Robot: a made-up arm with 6 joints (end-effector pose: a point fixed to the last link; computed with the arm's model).
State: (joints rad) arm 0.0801 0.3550 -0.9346 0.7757 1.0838 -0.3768
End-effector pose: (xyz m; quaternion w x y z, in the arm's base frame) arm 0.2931 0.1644 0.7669 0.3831 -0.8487 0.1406 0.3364
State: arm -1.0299 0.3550 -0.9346 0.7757 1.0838 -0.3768
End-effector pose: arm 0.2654 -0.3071 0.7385 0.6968 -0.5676 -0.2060 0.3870
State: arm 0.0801 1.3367 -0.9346 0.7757 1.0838 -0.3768
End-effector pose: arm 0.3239 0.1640 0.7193 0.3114 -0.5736 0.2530 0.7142
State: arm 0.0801 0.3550 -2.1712 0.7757 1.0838 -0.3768
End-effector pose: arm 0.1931 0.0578 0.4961 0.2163 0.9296 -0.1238 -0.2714
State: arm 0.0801 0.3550 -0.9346 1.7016 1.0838 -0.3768
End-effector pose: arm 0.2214 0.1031 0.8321 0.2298 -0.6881 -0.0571 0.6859
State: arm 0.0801 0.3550 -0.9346 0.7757 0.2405 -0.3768
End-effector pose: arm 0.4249 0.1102 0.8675 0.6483 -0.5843 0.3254 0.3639
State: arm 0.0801 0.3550 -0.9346 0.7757 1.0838 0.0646
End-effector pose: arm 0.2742 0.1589 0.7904 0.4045 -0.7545 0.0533 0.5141
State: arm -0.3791 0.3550 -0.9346 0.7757 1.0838 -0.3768
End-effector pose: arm 0.2606 -0.0310 0.8171 0.5334 -0.7600 -0.0037 0.3713
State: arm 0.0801 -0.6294 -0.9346 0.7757 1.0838 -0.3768
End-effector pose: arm 0.2366 0.1716 0.7679 0.3641 -0.9233 -0.0055 -0.1220
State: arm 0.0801 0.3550 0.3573 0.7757 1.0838 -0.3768
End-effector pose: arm 0.3634 -0.0880 0.9499 0.8546 -0.4305 0.1027 0.2715
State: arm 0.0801 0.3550 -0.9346 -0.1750 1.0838 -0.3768
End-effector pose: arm 0.4097 0.1520 0.7614 0.4563 -0.8277 0.3124 -0.0953
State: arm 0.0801 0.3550 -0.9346 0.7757 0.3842 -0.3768
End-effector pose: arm 0.4032 0.1284 0.8559 0.6100 -0.6382 0.2971 0.3637
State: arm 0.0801 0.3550 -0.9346 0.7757 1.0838 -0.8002
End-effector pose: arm 0.3170 0.1604 0.7504 0.3450 -0.9005 0.2179 0.1506
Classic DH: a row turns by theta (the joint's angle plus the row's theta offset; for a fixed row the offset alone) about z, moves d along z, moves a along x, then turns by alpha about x. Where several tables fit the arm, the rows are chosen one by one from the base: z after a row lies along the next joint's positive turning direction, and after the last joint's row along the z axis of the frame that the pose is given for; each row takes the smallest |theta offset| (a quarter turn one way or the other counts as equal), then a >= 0, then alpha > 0; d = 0 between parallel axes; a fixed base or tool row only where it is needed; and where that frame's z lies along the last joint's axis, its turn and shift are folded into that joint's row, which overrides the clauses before.
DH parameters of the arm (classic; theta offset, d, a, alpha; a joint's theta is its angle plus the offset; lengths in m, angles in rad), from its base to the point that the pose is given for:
base (fixed): 1.4919 0.255 -0.0249 -1.8962
joint 1: 1.4363 -0.3674 -0.3431 1.6404
joint 2: 0.3343 -0.0279 -0.0198 1.4696
joint 3: -1.4888 0.0939 -0.0166 1.7258
joint 4: -0.2119 0.078 0.0233 1.3818
joint 5: -1.2937 0.0269 -0.1053 -1.7644
joint 6: -1.4852 0.1316 0 1.5708
tool (fixed): 3.1416 0.07 0 0

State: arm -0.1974 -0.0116 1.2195 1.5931 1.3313 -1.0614
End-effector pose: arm 0.1967 -0.3570 0.7916 0.9663 -0.1596 -0.2019 -0.0001
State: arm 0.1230 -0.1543 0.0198 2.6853 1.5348 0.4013
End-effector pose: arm 0.1763 -0.2190 0.8522 0.1703 0.3423 0.6954 -0.6085
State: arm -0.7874 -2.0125 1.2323 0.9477 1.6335 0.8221
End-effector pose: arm 0.1467 -0.3334 0.3701 0.0517 0.3614 0.8036 0.4701
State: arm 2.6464 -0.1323 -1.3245 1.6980 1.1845 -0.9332
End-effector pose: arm 0.4191 0.0003 -0.0029 0.8036 0.2663 -0.5176 -0.1239
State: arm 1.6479 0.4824 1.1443 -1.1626 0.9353 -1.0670
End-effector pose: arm 0.4014 0.1840 0.6769 0.2260 0.2508 0.6176 -0.7103
